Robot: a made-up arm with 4 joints.
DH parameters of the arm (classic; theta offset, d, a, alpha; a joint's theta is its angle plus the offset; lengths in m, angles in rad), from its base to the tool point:
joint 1: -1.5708 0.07 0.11 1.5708
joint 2: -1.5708 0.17 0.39 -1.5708
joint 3: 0 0.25 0.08 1.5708
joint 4: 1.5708 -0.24 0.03 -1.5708
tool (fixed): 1.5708 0.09 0 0
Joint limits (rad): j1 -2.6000..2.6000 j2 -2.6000..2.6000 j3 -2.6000..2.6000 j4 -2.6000..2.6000
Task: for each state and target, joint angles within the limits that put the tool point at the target. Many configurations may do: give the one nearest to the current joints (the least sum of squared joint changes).
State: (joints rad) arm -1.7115 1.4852 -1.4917 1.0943
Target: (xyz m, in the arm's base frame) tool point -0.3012 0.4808 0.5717
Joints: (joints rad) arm -2.2241 2.1566 -1.6455 1.0754
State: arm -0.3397 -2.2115 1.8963 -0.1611
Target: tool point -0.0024 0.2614 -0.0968
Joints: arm -0.7584 -2.1761 1.6355 -0.3199
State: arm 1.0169 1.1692 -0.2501 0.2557
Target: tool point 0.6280 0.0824 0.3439
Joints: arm 1.6512 1.5631 -0.6186 0.0233
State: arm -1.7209 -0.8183 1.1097 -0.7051
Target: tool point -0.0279 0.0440 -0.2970
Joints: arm -1.7408 -1.2465 1.0796 -0.5722
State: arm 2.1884 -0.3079 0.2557 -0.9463
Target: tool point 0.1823 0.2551 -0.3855
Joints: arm 2.2855 -0.3511 0.3211 -0.9155
